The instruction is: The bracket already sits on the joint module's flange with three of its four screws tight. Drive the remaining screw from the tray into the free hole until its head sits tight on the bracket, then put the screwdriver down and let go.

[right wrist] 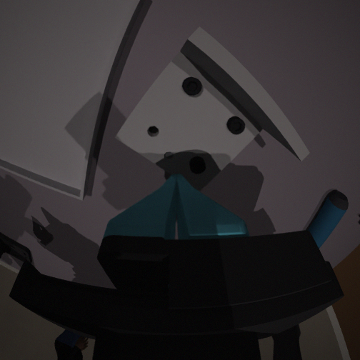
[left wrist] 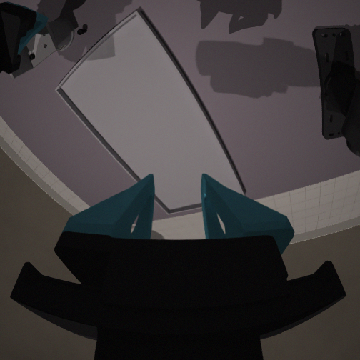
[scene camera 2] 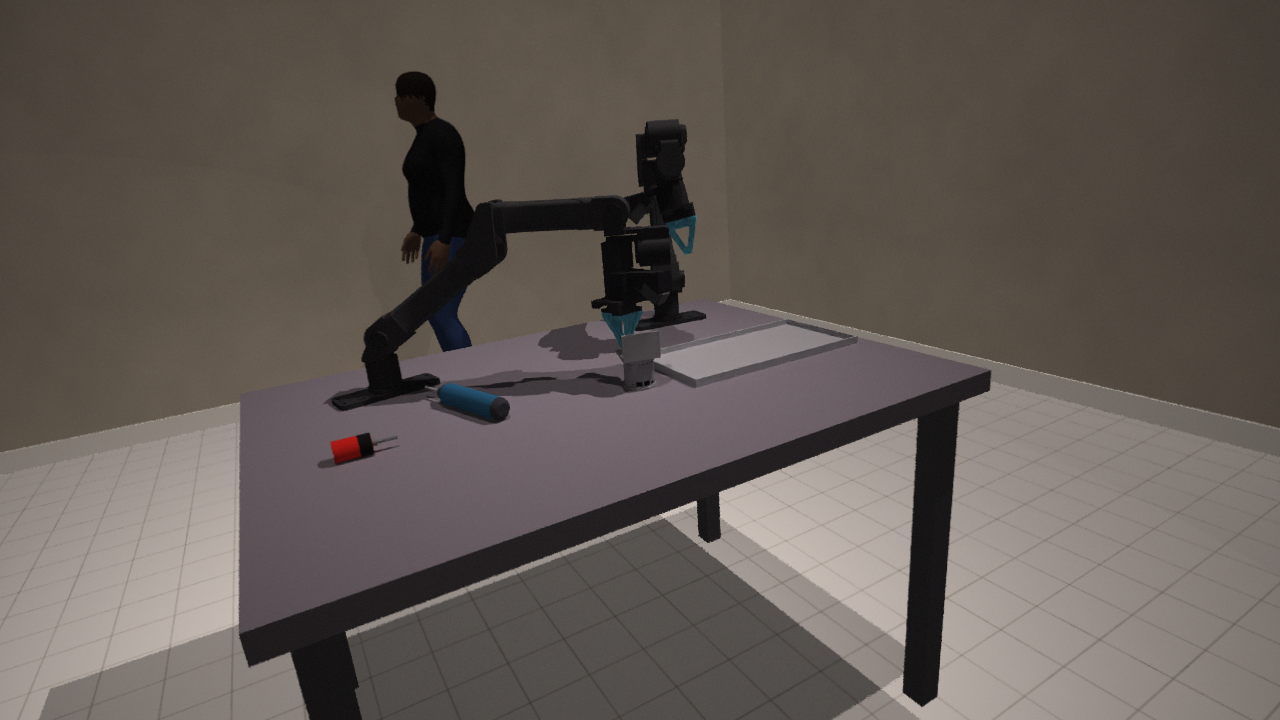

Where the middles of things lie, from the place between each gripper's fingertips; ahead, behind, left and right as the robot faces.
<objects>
I see the light grey bracket (right wrist: pixel 189 125) 40 mm ahead of my right hand and 20 mm above it. The rest, counted from my right hand: blue screwdriver (scene camera 2: pixel 491 406): 100 mm behind, 290 mm to the right, 50 mm below; then joint module (scene camera 2: pixel 639 375): 40 mm ahead, 30 mm below; then grey tray (scene camera 2: pixel 699 361): 40 mm ahead, 280 mm to the left, 60 mm below.
Now: left hand 13 cm short of the grey tray, 4 cm to the right of it and 20 cm above it. The rest, counted from my left hand: blue screwdriver (1 cm behind, 53 cm to the right, 19 cm below); joint module (13 cm ahead, 24 cm to the right, 18 cm below); light grey bracket (13 cm ahead, 24 cm to the right, 12 cm below).
</objects>
